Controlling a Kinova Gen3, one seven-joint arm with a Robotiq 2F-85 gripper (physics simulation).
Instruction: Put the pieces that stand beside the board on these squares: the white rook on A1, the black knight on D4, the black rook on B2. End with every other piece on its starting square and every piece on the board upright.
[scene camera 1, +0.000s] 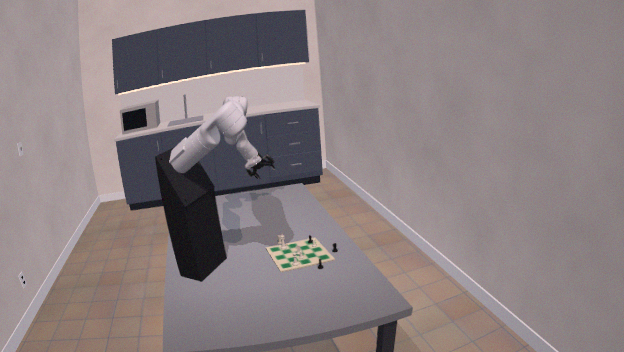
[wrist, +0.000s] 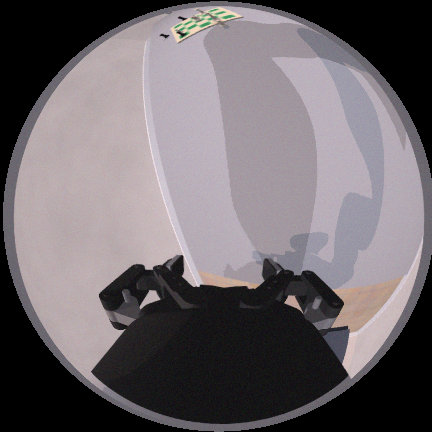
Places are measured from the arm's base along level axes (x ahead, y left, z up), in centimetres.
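Pixels of known places: gripper, between the fingertips: (scene camera 1: 266, 173) (wrist: 223, 265); arm's base, origin of its link: (scene camera 1: 179, 162).
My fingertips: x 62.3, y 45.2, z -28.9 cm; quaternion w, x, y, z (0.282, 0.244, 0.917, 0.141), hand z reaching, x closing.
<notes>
Ahead of a thing's pixels: the offset from my fingertips to its top centre. Level surfaces: height alone.
The green and cream board @(dx -23.9, dy -61.5, dz -14.5 cm) (scene camera 1: 301, 265) (wrist: 189, 35) lies on the table. A black piece @(dx -11.6, dy -69.1, dz -11.8 cm) (scene camera 1: 334, 247) (wrist: 164, 35) stands off its right side, and another black piece @(dx -24.1, dy -75.9, dz -11.1 cm) (scene camera 1: 320, 263) (wrist: 181, 18) stands beside its front right edge. A third black piece @(dx -14.3, dy -56.4, dz -11.3 cm) (scene camera 1: 310, 239) (wrist: 180, 33) stands at the back edge, seemingly on the board. A white piece @(dx -25.7, dy -53.3, dz -8.1 cm) (scene camera 1: 281, 239) stands at the back left edge. White pieces @(dx -25.2, dy -65.1, dz -11.3 cm) (scene camera 1: 299, 251) @(dx -30.0, dy -68.1, dz -9.1 cm) (scene camera 1: 295, 260) @(dx -15.4, dy -60.4, dz -11.3 cm) (scene camera 1: 314, 244) stand on the board. Types and exact squares are too small to tell. My gripper (scene camera 1: 266, 171) (wrist: 223, 265) is open and empty, high above the table's far end, away from the board.
The grey table @(dz -15.1 cm) (scene camera 1: 280, 305) (wrist: 190, 150) carries the board. The black robot pedestal (scene camera 1: 195, 240) stands at the table's left side. Kitchen cabinets (scene camera 1: 295, 132) stand behind the table, with a microwave (scene camera 1: 140, 117) on the counter. The arm's shadow falls on the table.
</notes>
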